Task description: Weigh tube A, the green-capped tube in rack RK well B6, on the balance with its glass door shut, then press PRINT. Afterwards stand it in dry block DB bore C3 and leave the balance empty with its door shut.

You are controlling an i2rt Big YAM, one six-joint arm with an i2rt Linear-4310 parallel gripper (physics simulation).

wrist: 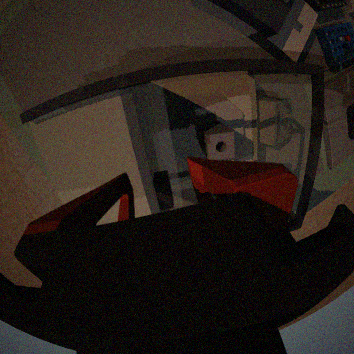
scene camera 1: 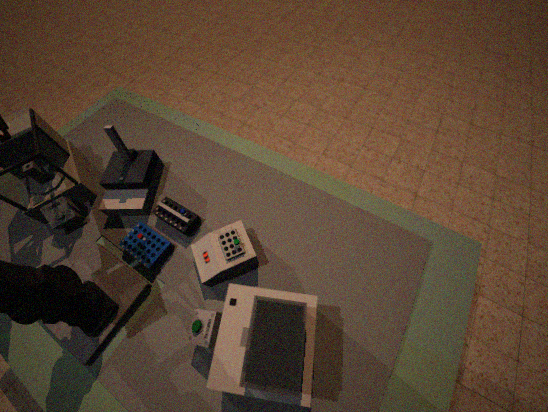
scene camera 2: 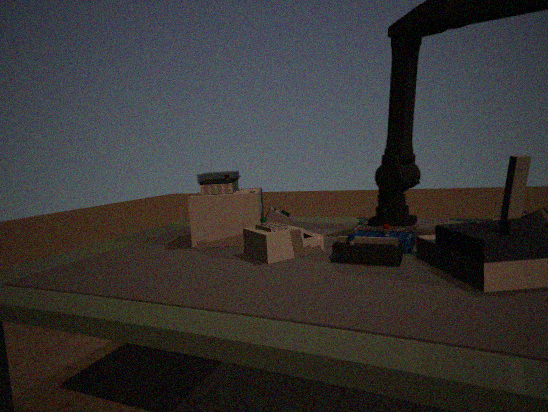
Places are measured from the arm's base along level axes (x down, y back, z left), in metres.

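Where they show: gripper, fingertip midpoint: [wrist: 158, 173] [scene camera 1: 8, 133]; arm's base, link origin: [scene camera 1: 92, 307] [scene camera 2: 392, 223].
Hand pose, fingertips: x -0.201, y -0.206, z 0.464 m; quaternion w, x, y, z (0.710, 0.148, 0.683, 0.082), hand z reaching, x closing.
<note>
Each offset is from my fingertips to the top centre of the thing. "spot": to the spot under its first point.
A green-capped tube @(dx +0.133, dy -0.121, dz -0.695 m) [scene camera 1: 236, 241] [scene camera 2: 263, 220] stands in the pale dry block @(dx +0.151, dy -0.090, dz -0.664 m) [scene camera 1: 214, 270] [scene camera 2: 280, 248]; I cannot read its bore label. The blue rack @(dx +0.190, dy +0.010, dz -0.456 m) [scene camera 1: 162, 243] [scene camera 2: 407, 241] [wrist: 327, 44] holds a red-capped tube @(dx +0.166, dy +0.001, dz -0.447 m) [scene camera 1: 140, 236] [scene camera 2: 386, 226] [wrist: 348, 38]; no green cap shows in it. The glass-walled balance, with its dark frame [scene camera 1: 74, 167] [wrist: 317, 125], is at the left in scene camera 1. Its small holder @(spot: dx +0.073, dy +0.037, dz -0.062 m) [wrist: 228, 141] has an empty hole. I cannot tell whether the door is shut. My gripper [wrist: 158, 173] is partly open and empty, over the balance in the wrist view; its fingers are not clear in the scene views.
A black device @(spot: dx +0.141, dy -0.134, dz -0.274 m) [scene camera 1: 131, 170] [scene camera 2: 500, 245] with an upright lever stands beside the balance. A black rack @(dx +0.173, dy -0.104, dz -0.468 m) [scene camera 1: 177, 218] [scene camera 2: 367, 251] is near the blue rack. A large pale box @(dx +0.031, dy +0.032, dz -0.835 m) [scene camera 1: 230, 345] [scene camera 2: 222, 217] and a green-button box [scene camera 1: 202, 337] stand beyond the dry block. The dark arm [scene camera 1: 55, 295] [scene camera 2: 402, 100] reaches over.
</note>
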